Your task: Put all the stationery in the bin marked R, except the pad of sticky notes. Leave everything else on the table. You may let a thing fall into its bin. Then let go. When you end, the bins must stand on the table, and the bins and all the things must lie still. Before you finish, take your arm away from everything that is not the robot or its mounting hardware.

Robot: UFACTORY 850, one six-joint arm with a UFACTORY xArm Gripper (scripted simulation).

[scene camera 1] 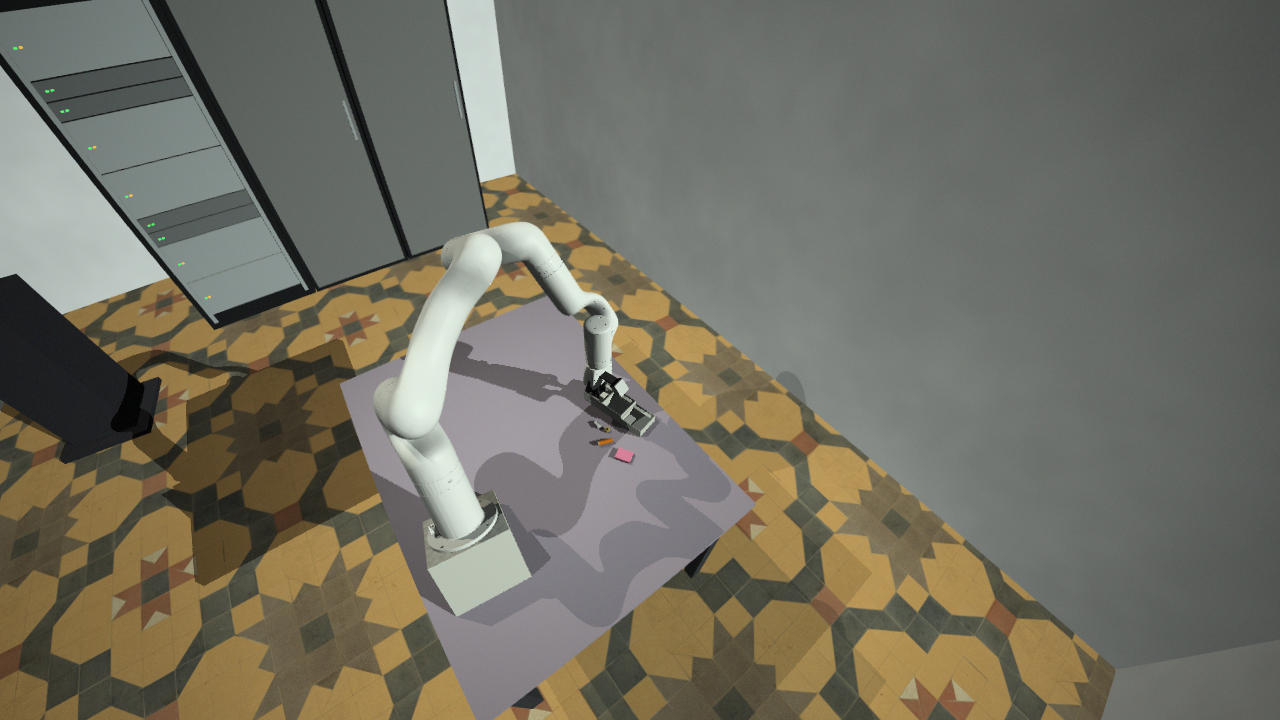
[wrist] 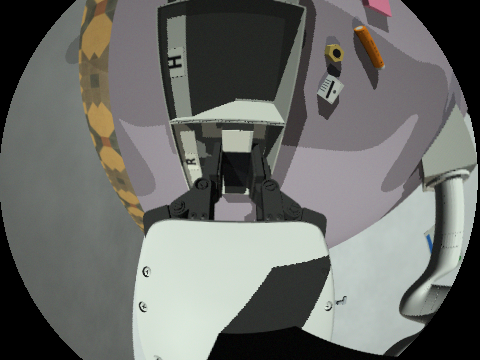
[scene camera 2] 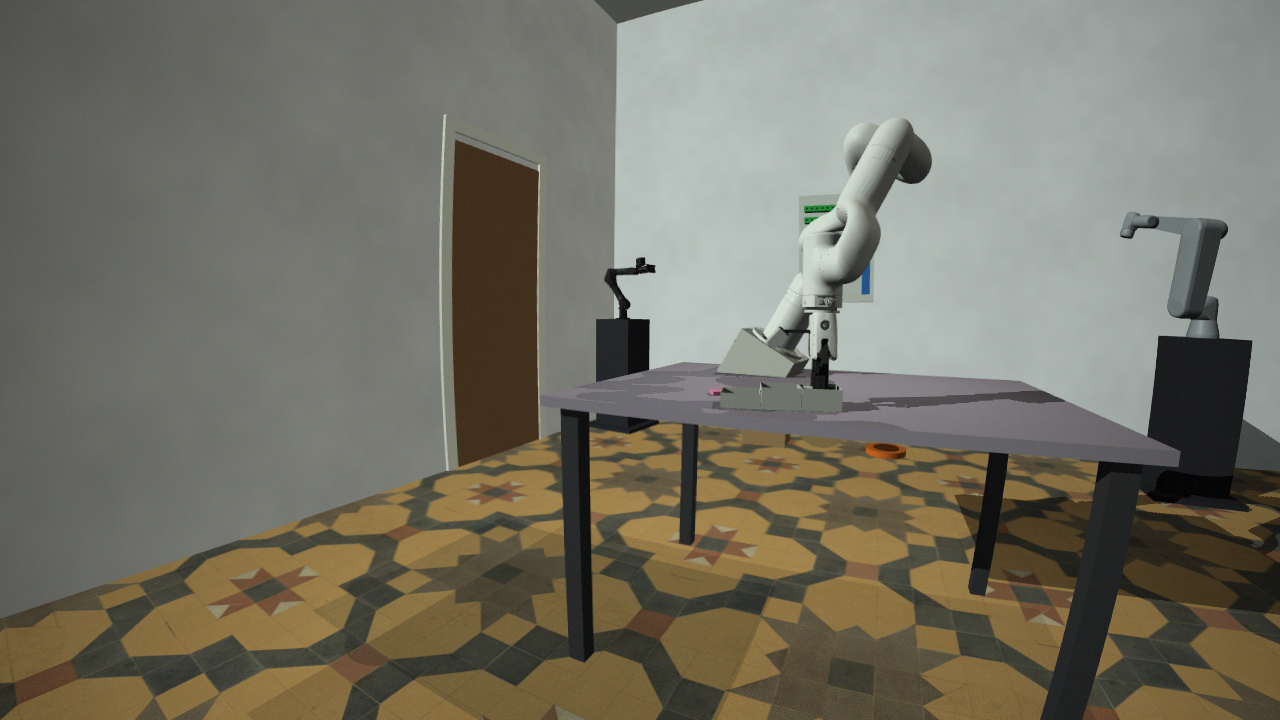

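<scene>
The gripper (scene camera 2: pixel 818 392) appears in the scene, and the same gripper (scene camera 1: pixel 599 393) (wrist: pixel 236 155) is visible in scene camera 1 and the wrist view too.
</scene>
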